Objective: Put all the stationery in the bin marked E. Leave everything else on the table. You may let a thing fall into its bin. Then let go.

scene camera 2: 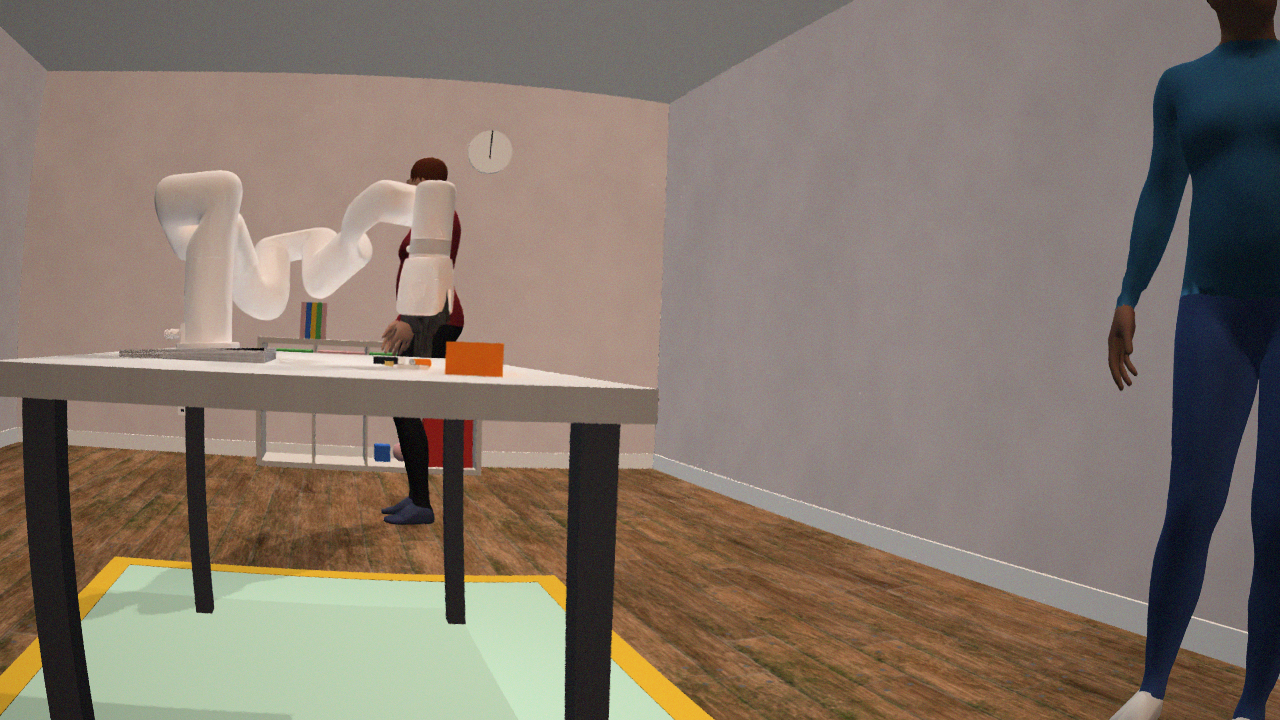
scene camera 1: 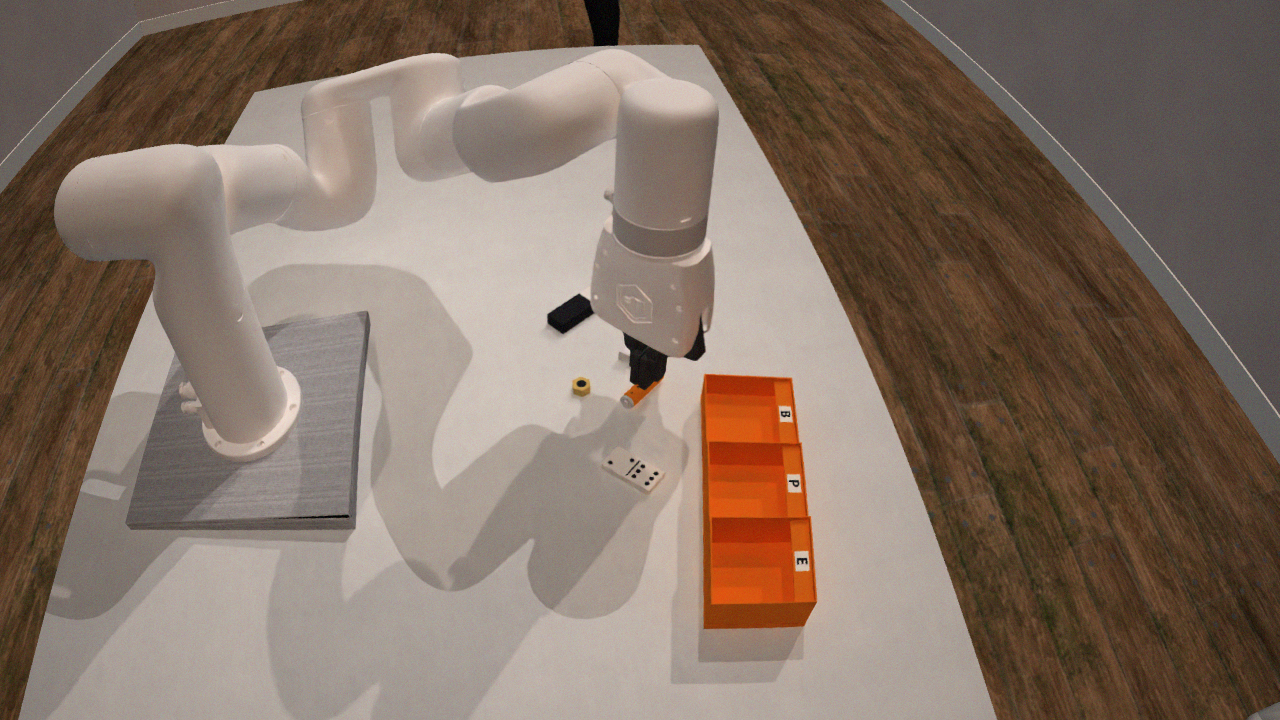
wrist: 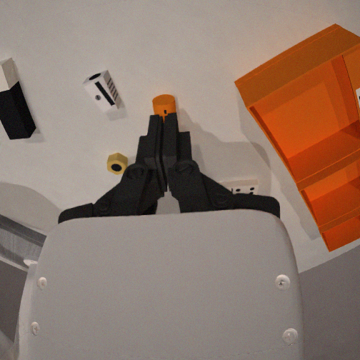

Labels:
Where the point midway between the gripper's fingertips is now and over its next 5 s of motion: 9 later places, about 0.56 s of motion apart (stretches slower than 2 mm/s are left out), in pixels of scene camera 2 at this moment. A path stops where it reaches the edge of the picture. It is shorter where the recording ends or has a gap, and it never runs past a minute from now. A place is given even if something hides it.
My gripper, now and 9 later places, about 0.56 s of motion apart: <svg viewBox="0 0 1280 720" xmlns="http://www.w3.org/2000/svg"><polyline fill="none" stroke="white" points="422,357 423,353 422,361 422,363 425,308 433,265 459,261 465,260 439,264 426,299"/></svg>

